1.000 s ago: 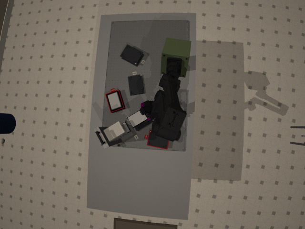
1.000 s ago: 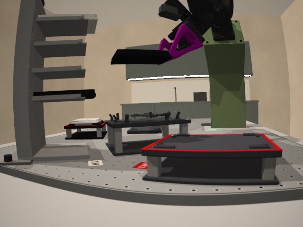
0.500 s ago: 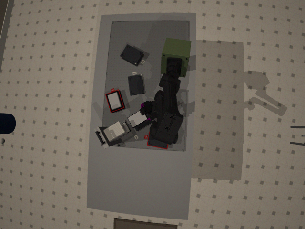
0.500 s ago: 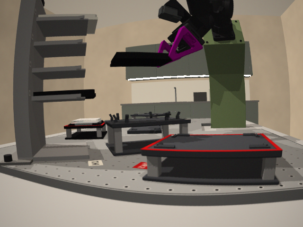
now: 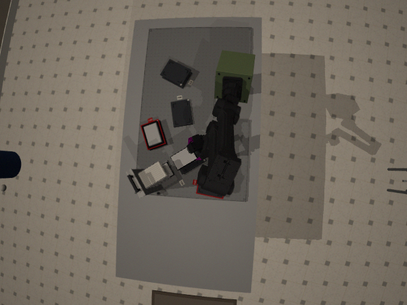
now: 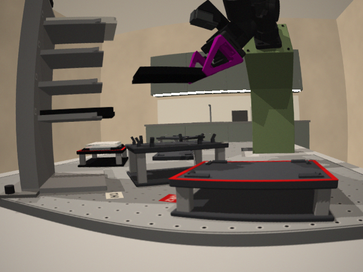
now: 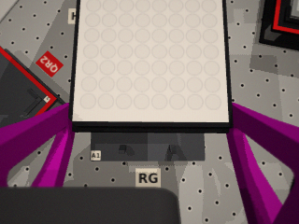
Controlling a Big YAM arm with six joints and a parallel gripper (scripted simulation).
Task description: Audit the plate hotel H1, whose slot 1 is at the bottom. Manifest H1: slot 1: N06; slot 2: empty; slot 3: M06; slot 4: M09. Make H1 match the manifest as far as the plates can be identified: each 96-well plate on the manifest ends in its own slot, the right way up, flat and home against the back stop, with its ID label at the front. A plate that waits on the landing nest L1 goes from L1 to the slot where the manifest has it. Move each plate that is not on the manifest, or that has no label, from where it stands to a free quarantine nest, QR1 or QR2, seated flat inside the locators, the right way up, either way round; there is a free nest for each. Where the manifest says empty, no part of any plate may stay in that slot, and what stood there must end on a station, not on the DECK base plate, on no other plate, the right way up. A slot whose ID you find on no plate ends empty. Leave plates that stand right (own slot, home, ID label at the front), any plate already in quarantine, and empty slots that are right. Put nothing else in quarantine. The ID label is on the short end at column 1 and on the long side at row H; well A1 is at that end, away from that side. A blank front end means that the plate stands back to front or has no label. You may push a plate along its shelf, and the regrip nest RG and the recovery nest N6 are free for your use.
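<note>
My gripper is now 130 mm above the regrip nest RG, 40 mm to the right of it and 40 mm short of it. Round my hand: white well plate (180 mm ahead, 150 mm to the left, 90 mm above); then QR2 tag (190 mm below, 170 mm to the left, 10 mm behind); then A1 mark (130 mm below, 50 mm behind, 30 mm to the left).
</note>
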